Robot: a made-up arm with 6 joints. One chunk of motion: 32 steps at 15 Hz.
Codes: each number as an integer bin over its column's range. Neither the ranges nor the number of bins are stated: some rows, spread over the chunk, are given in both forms.
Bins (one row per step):
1: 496 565 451 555 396 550
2: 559 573 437 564 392 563
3: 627 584 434 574 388 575
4: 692 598 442 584 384 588
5: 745 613 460 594 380 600
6: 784 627 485 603 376 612
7: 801 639 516 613 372 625
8: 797 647 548 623 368 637
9: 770 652 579 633 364 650
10: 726 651 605 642 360 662
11: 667 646 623 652 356 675
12: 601 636 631 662 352 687
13: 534 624 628 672 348 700
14: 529 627 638 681 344 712
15: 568 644 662 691 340 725
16: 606 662 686 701 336 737
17: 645 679 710 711 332 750
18: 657 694 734 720 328 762
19: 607 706 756 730 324 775
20: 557 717 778 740 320 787
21: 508 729 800 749 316 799
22: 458 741 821 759 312 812
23: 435 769 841 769 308 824
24: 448 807 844 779 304 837
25: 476 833 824 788 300 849
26: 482 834 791 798 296 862
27: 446 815 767 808 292 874
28: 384 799 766 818 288 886
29: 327 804 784 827 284 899
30: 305 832 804 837 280 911
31: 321 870 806 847 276 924
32: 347 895 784 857 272 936
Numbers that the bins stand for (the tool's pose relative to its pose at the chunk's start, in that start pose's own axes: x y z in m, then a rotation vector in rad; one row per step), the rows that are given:
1: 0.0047 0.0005 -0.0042 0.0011 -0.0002 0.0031
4: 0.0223 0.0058 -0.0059 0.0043 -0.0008 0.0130
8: 0.0318 0.0136 0.0142 0.0086 -0.0016 0.0258
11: 0.0201 0.0135 0.0285 0.0118 -0.0022 0.0357
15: 0.0112 0.0131 0.0359 0.0161 -0.0030 0.0487
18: 0.0192 0.0212 0.0496 0.0193 -0.0036 0.0583
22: 0.0013 0.0287 0.0661 0.0236 -0.0044 0.0713
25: 0.0029 0.0434 0.0667 0.0268 -0.0050 0.0810
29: -0.0105 0.0388 0.0591 0.0311 -0.0058 0.0940
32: -0.0087 0.0533 0.0591 0.0344 -0.0064 0.1036
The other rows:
2: 0.0104 0.0018 -0.0069 0.0021 -0.0004 0.0065
3: 0.0165 0.0035 -0.0075 0.0032 -0.0006 0.0096
5: 0.0271 0.0082 -0.0025 0.0054 -0.0010 0.0162
6: 0.0306 0.0104 0.0022 0.0064 -0.0012 0.0193
7: 0.0322 0.0123 0.0081 0.0075 -0.0014 0.0227
9: 0.0294 0.0144 0.0201 0.0097 -0.0018 0.0292
10: 0.0254 0.0143 0.0251 0.0107 -0.0020 0.0323
12: 0.0141 0.0119 0.0300 0.0129 -0.0024 0.0388
13: 0.0081 0.0099 0.0294 0.0140 -0.0026 0.0422
14: 0.0077 0.0104 0.0313 0.0150 -0.0028 0.0453
16: 0.0146 0.0160 0.0405 0.0172 -0.0032 0.0518
17: 0.0181 0.0187 0.0450 0.0183 -0.0034 0.0552
19: 0.0147 0.0231 0.0538 0.0204 -0.0038 0.0617
20: 0.0102 0.0248 0.0580 0.0215 -0.0040 0.0648
21: 0.0058 0.0268 0.0622 0.0225 -0.0042 0.0679
23: -0.0008 0.0332 0.0699 0.0247 -0.0046 0.0745
24: 0.0004 0.0392 0.0705 0.0258 -0.0048 0.0778
26: 0.0034 0.0436 0.0604 0.0279 -0.0052 0.0843
27: 0.0002 0.0405 0.0559 0.0290 -0.0054 0.0875
28: -0.0054 0.0380 0.0557 0.0301 -0.0056 0.0906
30: -0.0125 0.0433 0.0629 0.0322 -0.0060 0.0971
31: -0.0111 0.0493 0.0633 0.0333 -0.0062 0.1005

